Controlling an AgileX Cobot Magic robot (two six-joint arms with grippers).
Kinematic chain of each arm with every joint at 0, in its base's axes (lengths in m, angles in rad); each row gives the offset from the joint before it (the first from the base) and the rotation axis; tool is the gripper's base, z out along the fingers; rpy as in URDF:
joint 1: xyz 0 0 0.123 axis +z
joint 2: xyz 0 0 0 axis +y
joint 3: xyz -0.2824 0 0.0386 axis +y
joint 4: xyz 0.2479 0 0.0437 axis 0.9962 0 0.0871
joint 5: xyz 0 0 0 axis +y
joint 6: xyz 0.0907 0 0.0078 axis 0.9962 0 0.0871
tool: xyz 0 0 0 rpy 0 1.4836 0
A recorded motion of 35 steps. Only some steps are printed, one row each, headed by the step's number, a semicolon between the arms.
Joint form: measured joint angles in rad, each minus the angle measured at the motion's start. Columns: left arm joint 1, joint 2, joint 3, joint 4, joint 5, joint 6; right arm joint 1, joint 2, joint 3, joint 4, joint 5, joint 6.
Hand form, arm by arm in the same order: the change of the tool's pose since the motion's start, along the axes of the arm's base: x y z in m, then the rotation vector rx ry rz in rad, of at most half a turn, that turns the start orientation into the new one. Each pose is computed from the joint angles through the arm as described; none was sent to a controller.
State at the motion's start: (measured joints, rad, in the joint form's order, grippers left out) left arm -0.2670 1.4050 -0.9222 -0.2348 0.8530 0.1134; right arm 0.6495 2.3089 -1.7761 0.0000 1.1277 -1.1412
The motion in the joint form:
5: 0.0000 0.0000 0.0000 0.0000 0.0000 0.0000; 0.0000 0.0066 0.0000 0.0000 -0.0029 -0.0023
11: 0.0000 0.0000 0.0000 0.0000 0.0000 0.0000; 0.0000 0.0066 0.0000 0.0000 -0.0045 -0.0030
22: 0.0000 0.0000 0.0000 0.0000 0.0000 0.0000; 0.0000 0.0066 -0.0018 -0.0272 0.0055 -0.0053
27: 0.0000 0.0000 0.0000 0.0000 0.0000 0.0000; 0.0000 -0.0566 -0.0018 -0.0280 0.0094 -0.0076
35: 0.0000 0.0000 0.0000 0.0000 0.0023 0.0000; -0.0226 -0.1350 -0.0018 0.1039 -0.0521 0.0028
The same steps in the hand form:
5: 0.0000 0.0000 0.0000 0.0000 0.0000 0.0000; 0.0002 0.0002 -0.0030 -0.0022 0.0030 0.0023
11: 0.0000 0.0000 0.0000 0.0000 0.0000 0.0000; 0.0003 0.0003 -0.0030 -0.0013 0.0017 0.0030
22: 0.0000 0.0000 0.0000 0.0000 0.0000 0.0000; 0.0012 -0.0019 -0.0025 -0.0258 -0.0066 0.0170
27: 0.0000 0.0000 0.0000 0.0000 0.0000 0.0000; 0.0002 -0.0027 0.0261 0.0090 -0.0546 0.0188
35: -0.0002 0.0000 -0.0001 0.0004 0.0022 -0.0005; 0.0016 -0.0012 0.0627 0.1895 -0.0943 -0.0661

